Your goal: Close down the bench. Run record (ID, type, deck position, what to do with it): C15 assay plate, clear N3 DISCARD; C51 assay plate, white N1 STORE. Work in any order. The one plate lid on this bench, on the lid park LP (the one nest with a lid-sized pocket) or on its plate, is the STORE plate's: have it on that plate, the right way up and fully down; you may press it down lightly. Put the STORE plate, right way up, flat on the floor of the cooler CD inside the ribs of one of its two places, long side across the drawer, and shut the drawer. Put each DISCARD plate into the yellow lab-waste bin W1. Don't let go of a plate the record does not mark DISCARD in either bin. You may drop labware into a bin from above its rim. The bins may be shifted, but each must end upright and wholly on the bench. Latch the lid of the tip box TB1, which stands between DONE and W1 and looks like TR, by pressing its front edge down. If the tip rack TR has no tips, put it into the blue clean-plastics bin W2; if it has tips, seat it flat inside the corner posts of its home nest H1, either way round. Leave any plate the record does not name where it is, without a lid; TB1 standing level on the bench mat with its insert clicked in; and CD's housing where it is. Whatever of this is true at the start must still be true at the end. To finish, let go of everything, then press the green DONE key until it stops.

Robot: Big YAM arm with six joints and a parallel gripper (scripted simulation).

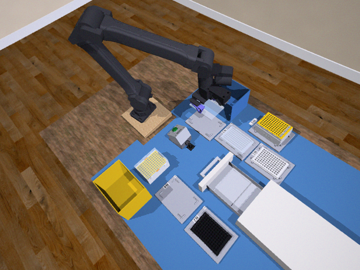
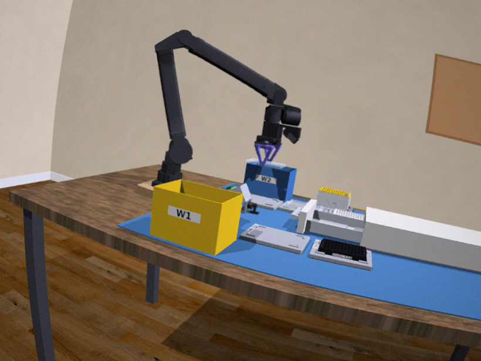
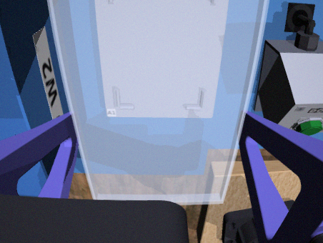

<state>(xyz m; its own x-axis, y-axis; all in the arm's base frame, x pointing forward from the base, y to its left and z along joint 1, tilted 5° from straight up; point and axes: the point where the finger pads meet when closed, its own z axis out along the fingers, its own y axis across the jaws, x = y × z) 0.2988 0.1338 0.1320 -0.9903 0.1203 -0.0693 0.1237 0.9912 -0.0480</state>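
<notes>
Now: the white plate 34 cm ahead of my hand, 2 cm to the right of it and 13 cm below it. Also, from my hand: N3 label: 10 cm ahead, 1 cm to the left, 14 cm below; then lid park nest LP: 1 cm behind, 14 cm below; then clear plate lid: right at my hand.
</notes>
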